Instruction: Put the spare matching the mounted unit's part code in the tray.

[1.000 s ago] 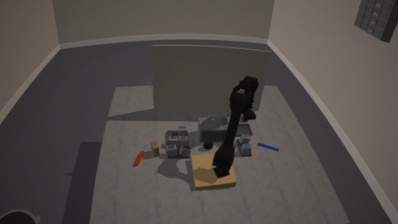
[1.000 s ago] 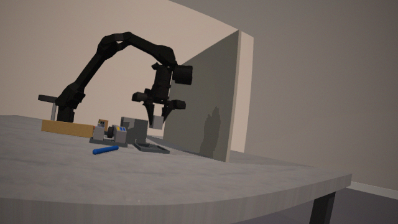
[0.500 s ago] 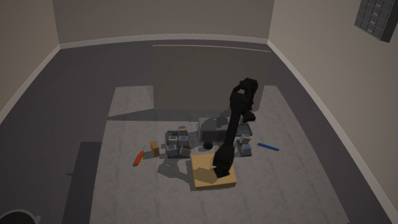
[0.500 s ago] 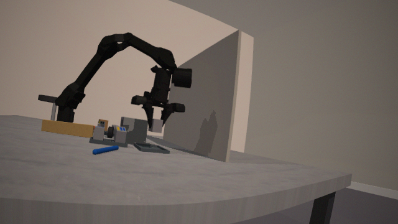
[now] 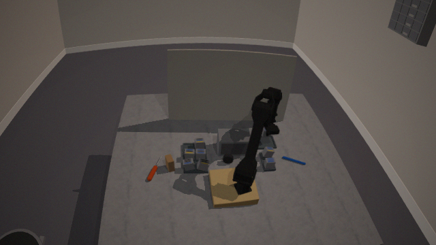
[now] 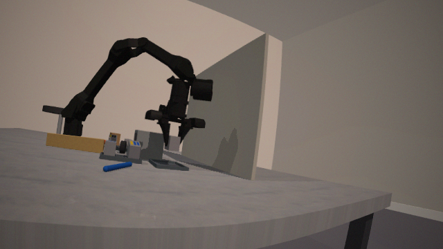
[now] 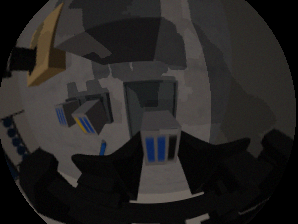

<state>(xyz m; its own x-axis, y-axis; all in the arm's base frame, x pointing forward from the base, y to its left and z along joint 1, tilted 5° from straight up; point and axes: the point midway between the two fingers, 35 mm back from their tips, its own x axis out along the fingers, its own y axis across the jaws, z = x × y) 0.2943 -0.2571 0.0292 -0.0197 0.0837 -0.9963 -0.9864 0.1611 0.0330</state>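
Now: gripper tip 10 mm past the dark tray and 60 mm above it. Round my gripper tip: grey mounted unit: 200 mm to the left, 10 mm below; then blue pen: 190 mm behind, 100 mm to the right, 60 mm below; then grey spare unit: 20 mm above.
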